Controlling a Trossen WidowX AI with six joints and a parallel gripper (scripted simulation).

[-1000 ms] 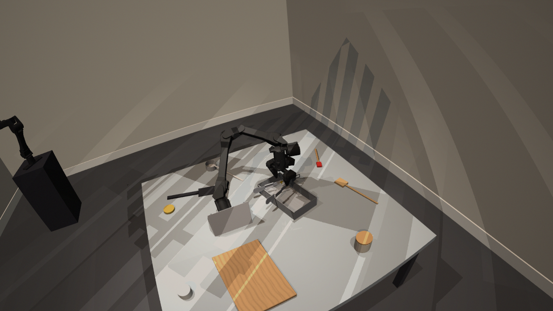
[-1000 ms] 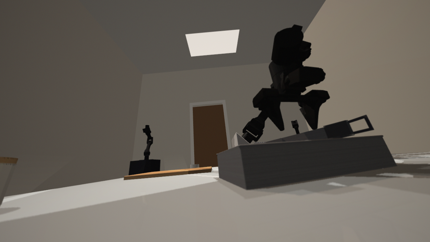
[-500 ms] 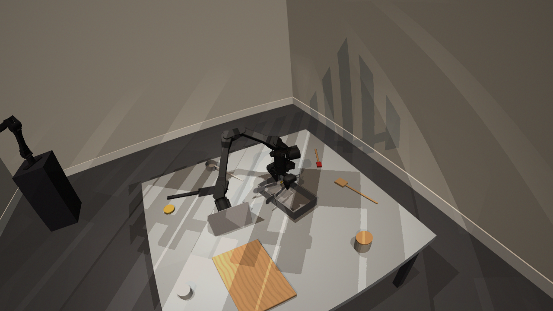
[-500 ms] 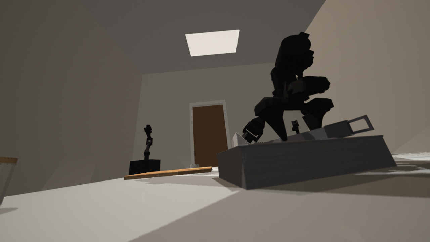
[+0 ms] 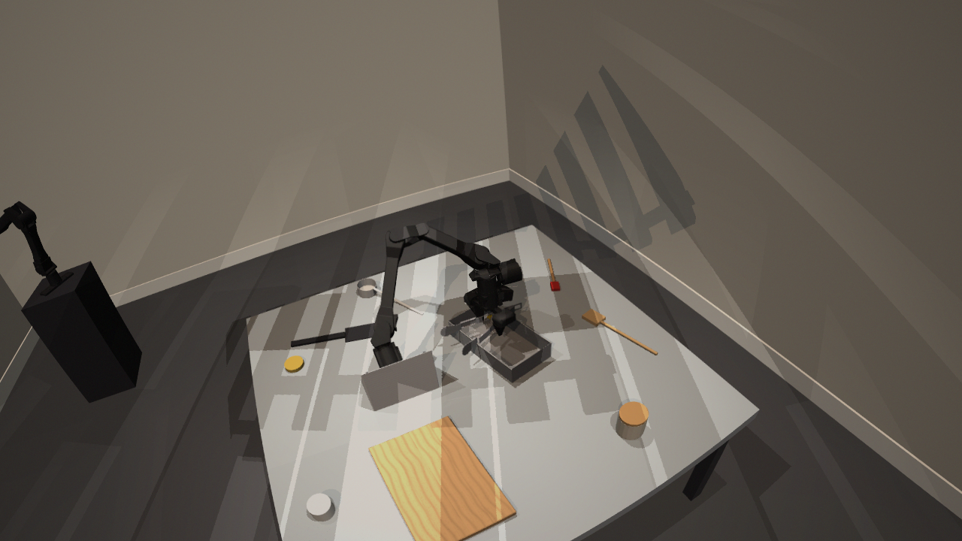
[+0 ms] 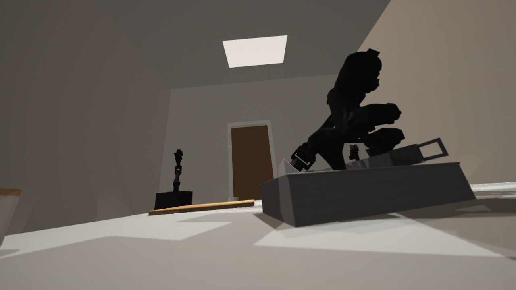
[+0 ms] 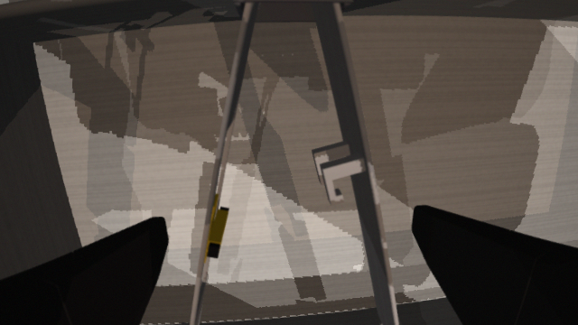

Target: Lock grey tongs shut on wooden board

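My gripper tip is now 40 mm to the left of the roasting tin and 20 mm above it. The rest, counted from my gripper tip: wood-lidded canister: 530 mm to the right, 140 mm ahead, 10 mm below; then red-headed brush: 350 mm ahead, 170 mm to the left, 40 mm below; then black blade: 450 mm behind, 270 mm to the left, 40 mm below.
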